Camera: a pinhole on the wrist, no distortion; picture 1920 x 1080 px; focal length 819.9 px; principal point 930.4 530.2 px. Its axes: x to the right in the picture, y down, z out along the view. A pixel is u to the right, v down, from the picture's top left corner.
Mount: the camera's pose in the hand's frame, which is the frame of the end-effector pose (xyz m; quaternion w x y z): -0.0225 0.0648 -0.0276 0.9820 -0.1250 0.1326 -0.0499
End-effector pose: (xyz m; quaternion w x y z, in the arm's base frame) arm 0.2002 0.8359 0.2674 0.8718 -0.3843 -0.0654 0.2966
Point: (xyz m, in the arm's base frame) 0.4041 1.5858 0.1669
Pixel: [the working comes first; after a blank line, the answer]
In the camera's frame: 0.4707 0.2436 0.5795

1596 875
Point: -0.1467 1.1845 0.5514
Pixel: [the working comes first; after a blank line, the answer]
In the camera's frame: -0.2415 -0.0748 0.5192

549 412
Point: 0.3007 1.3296 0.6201
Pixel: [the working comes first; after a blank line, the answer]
In the camera's frame: 0.2073 -0.2172 0.5844

1221 226
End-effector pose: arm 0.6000 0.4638 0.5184 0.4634 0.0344 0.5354 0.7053
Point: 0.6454 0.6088 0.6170
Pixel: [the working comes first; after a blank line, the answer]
In the camera's frame: 0.0032 -0.0623 0.1968

944 270
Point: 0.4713 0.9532 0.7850
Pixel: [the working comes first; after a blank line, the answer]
In the camera's frame: 0.1667 0.1281 0.5346

1186 727
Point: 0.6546 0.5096 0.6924
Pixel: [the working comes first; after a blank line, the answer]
In the camera's frame: -0.0984 -0.0089 0.1474

383 481
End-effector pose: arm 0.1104 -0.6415 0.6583 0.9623 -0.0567 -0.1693 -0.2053
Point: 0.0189 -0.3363 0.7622
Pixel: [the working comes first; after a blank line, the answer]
In the camera's frame: -0.2028 0.1022 0.1963

83 957
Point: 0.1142 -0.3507 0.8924
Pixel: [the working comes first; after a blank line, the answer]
In the camera's frame: -0.1007 0.1079 0.3219

674 805
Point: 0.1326 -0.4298 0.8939
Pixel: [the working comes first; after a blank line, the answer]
In the camera's frame: -0.0435 0.0535 0.3024

812 675
